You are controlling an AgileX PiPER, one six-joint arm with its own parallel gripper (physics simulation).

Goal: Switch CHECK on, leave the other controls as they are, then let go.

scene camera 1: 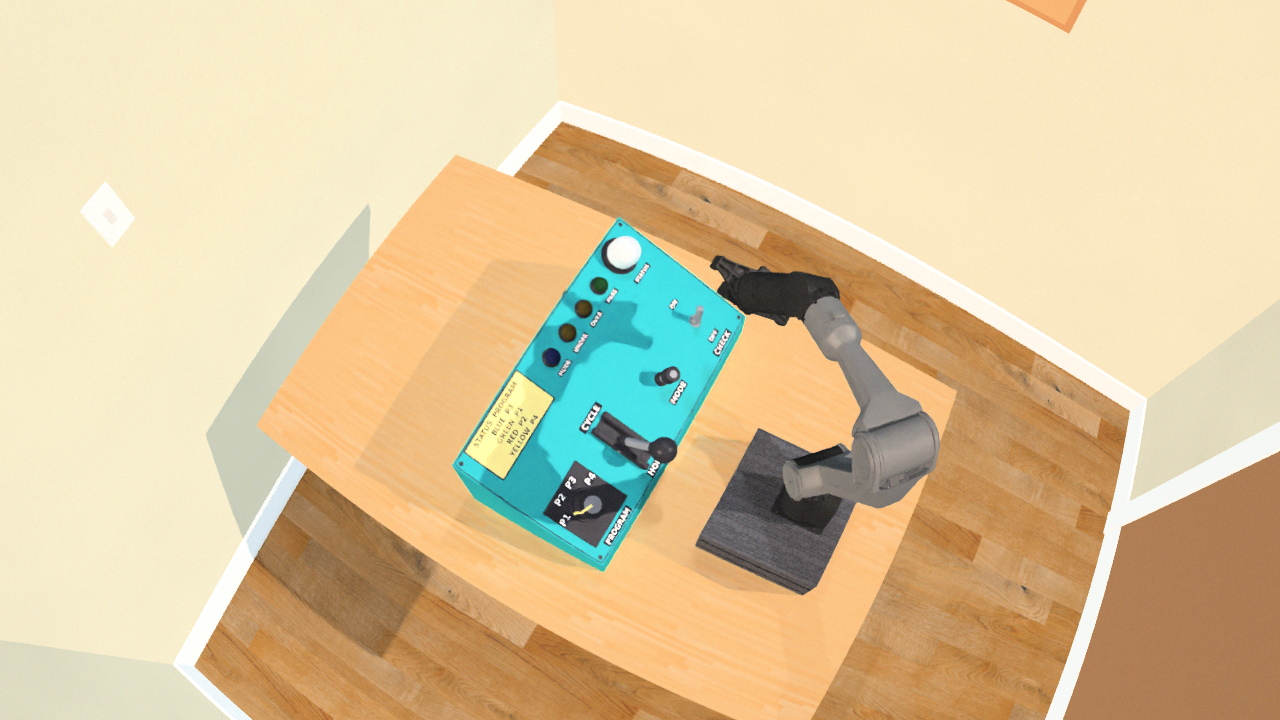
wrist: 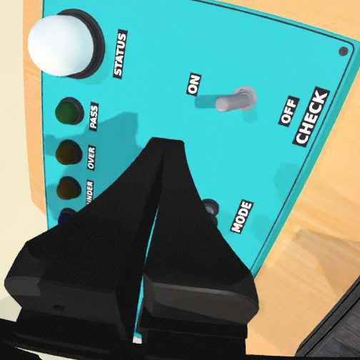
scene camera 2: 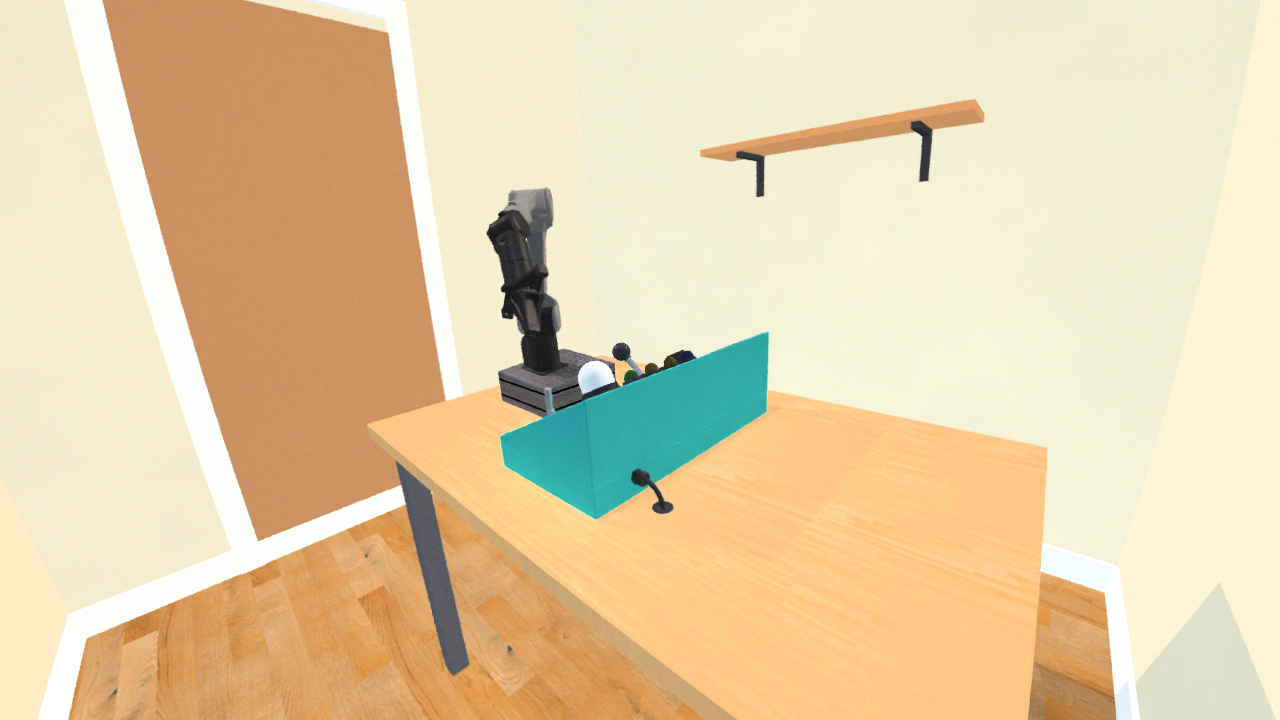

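The grey CHECK toggle (scene camera 1: 697,315) (scene camera 2: 549,400) (wrist: 235,101) stands on the turquoise panel (scene camera 1: 640,407) (scene camera 2: 680,420) (wrist: 175,45). In the wrist view its lever leans toward the ON label (wrist: 193,84), away from the OFF label (wrist: 288,111). My black gripper (scene camera 1: 716,262) (scene camera 2: 507,314) (wrist: 165,157) is shut and empty. It hangs raised above the panel, apart from the toggle. In the wrist view the fingers partly cover the MODE knob (scene camera 1: 667,375) (wrist: 211,207).
The CYCLE lever (scene camera 1: 662,449) (scene camera 2: 621,351) with a black ball and the PROGRAM dial (scene camera 1: 591,505) sit on the panel. A white STATUS dome (scene camera 1: 622,253) (scene camera 2: 595,377) (wrist: 60,45) and several dark lamps line its far side. A short black cable (scene camera 2: 660,494) runs behind it.
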